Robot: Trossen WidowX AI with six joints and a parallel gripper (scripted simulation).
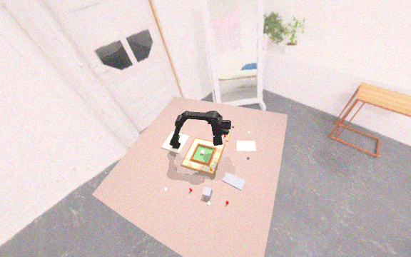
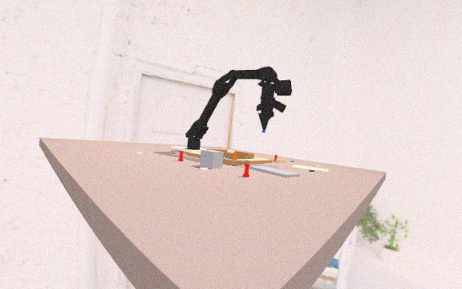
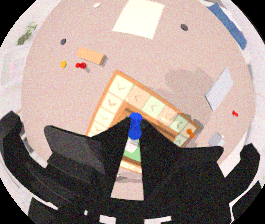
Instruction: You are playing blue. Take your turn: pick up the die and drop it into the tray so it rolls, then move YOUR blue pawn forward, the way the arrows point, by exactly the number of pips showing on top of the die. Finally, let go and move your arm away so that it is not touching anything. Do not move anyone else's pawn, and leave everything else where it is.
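Now: the white die 13 cm behind my gripper tip, 4 cm to the right of it and 12 cm below it. Round my gripper tip: blue pawn (1 cm above); then green tray (13 cm behind, 5 cm to the right, 14 cm below); then orange pawn (4 cm behind, 18 cm to the right, 12 cm below).
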